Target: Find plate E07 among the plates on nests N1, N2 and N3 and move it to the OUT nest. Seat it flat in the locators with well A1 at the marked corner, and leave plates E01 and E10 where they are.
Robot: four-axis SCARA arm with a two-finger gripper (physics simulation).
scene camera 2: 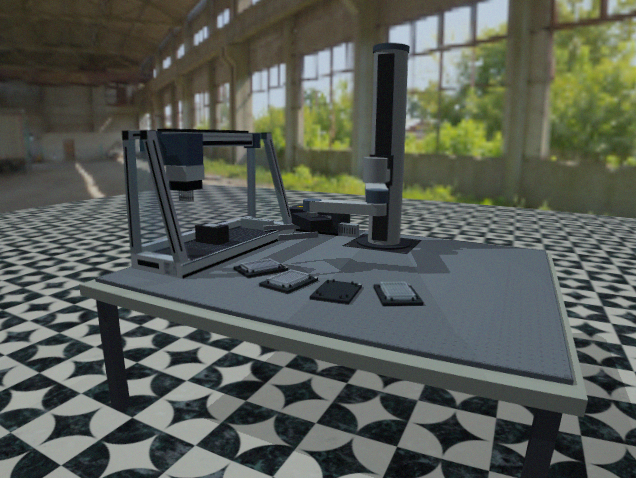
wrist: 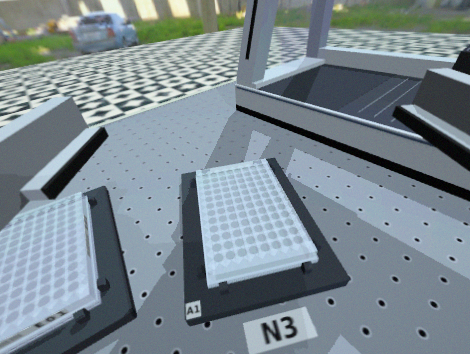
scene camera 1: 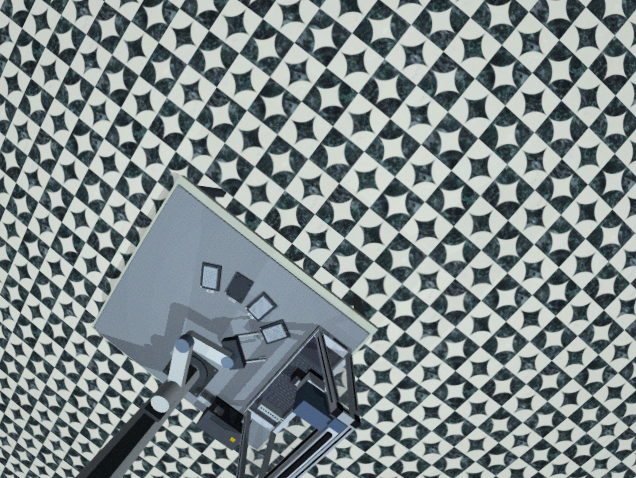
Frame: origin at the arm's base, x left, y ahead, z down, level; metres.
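Seen in the pictures: gripper, fingertip midpoint: (scene camera 2: 270, 233) (wrist: 248, 104) (scene camera 1: 262, 345); arm's base, link origin: (scene camera 2: 383, 245) (scene camera 1: 191, 369).
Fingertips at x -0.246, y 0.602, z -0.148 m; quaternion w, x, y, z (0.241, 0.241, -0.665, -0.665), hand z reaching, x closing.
Pixels of each thing's top centre, then the offset from my fingertips to it. "pt": a spot on its surface instead.
- clear 96-well plate, top centre: (wrist: 244, 202) (scene camera 2: 260, 263) (scene camera 1: 274, 333) dx -0.023, dy +0.033, dz +0.109 m
- dark nest N3, top centre: (wrist: 244, 205) (scene camera 2: 260, 264) (scene camera 1: 274, 333) dx -0.023, dy +0.033, dz +0.113 m
- nest's A1 tag, surface spot: (wrist: 193, 310) pt dx +0.062, dy -0.006, dz +0.123 m
- Plate E01, top centre: (wrist: 28, 255) (scene camera 2: 289, 276) (scene camera 1: 260, 308) dx +0.140, dy +0.114, dz +0.109 m
- plateless nest, top centre: (scene camera 2: 336, 286) (scene camera 1: 238, 288) dx +0.316, dy +0.125, dz +0.113 m
- dark block, surface spot: (scene camera 2: 211, 233) pt dx -0.303, dy -0.037, dz +0.041 m
- dark box, surface spot: (scene camera 1: 221, 418) pt dx -0.106, dy -0.638, dz +0.026 m
My gripper (scene camera 1: 261, 347) (scene camera 2: 280, 232) (wrist: 248, 104) is open and empty, above the table short of the N3 nest. A clear 96-well plate (scene camera 1: 274, 332) (scene camera 2: 261, 266) (wrist: 250, 215) lies flat on the dark nest N3 (wrist: 270, 296); no code on it is readable. Its nest's A1 tag (wrist: 193, 310) is at the lower left. Plate E01 (scene camera 1: 262, 305) (scene camera 2: 287, 279) (wrist: 45, 255) lies on the neighbouring nest, cut off at left in the wrist view. Another plate (scene camera 1: 210, 276) (scene camera 2: 398, 290) sits on the far-end nest, code unreadable. A plateless nest (scene camera 1: 240, 286) (scene camera 2: 336, 291) lies between; its label is unreadable.
A framed gantry machine (scene camera 2: 167, 205) (wrist: 320, 122) stands beside N3, with a dark block (scene camera 2: 211, 233) on its deck. The arm's column (scene camera 2: 400, 143) stands at the table's back. A dark box (scene camera 1: 221, 418) is behind the gripper. The table edge (scene camera 2: 318, 341) runs beyond the nests.
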